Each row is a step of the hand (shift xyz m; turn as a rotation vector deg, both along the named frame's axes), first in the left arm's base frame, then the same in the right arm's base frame.
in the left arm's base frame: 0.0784 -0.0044 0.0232 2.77 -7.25 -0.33
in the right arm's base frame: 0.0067 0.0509 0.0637 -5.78 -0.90 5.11
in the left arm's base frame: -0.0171 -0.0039 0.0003 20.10 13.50 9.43
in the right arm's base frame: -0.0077 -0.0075 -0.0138 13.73 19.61 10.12
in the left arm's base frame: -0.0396 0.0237 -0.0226 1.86 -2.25 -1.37
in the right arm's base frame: 0.0199 -0.0303 -0.0364 -1.11 -1.00 2.86
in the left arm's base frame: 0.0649 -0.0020 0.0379 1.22 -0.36 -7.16
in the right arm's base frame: 0.0004 0.0591 0.0465 2.48 -5.93 3.40
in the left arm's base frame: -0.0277 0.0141 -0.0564 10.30 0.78 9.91
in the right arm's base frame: 0.0259 -0.0577 -0.0122 -0.30 13.09 5.79
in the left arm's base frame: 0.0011 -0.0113 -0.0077 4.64 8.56 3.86
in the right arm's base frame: -0.0073 -0.0090 0.0073 7.51 7.30 -0.10
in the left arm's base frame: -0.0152 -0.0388 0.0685 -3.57 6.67 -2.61
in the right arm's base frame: -0.0628 0.0453 -0.0207 6.10 -2.16 -4.71
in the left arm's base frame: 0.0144 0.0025 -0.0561 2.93 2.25 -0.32
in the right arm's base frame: 0.0254 -0.0433 0.0290 2.85 1.43 1.89
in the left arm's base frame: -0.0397 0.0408 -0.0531 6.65 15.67 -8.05
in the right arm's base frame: 0.0461 -0.0533 -0.0332 18.60 -0.74 2.82
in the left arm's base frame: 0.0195 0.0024 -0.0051 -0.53 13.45 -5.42
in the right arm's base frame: 0.0086 0.0039 0.0180 13.95 -1.82 -3.55
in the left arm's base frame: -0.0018 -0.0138 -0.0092 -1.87 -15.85 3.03
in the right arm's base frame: -0.0097 -0.0121 0.0061 -15.86 -1.82 3.01
